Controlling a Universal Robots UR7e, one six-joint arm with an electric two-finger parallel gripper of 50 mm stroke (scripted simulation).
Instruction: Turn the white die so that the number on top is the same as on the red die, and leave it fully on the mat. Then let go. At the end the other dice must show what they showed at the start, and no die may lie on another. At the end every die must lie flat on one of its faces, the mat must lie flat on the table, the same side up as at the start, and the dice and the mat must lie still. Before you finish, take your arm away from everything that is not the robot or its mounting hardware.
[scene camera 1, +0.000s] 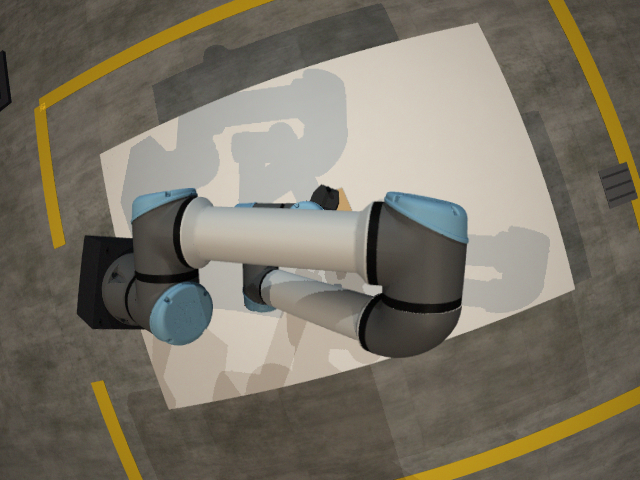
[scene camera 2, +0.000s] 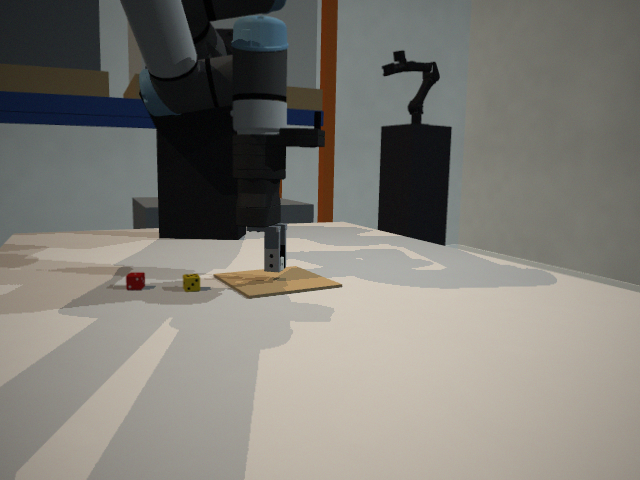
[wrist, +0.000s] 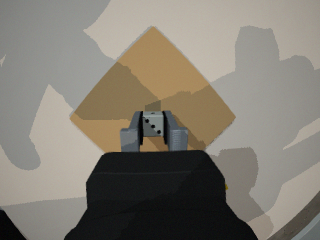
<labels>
My gripper (scene camera 2: 275, 269) is 0.73 m from the lens. A tan mat (scene camera 2: 254, 283) is 0.70 m from the lens.
</labels>
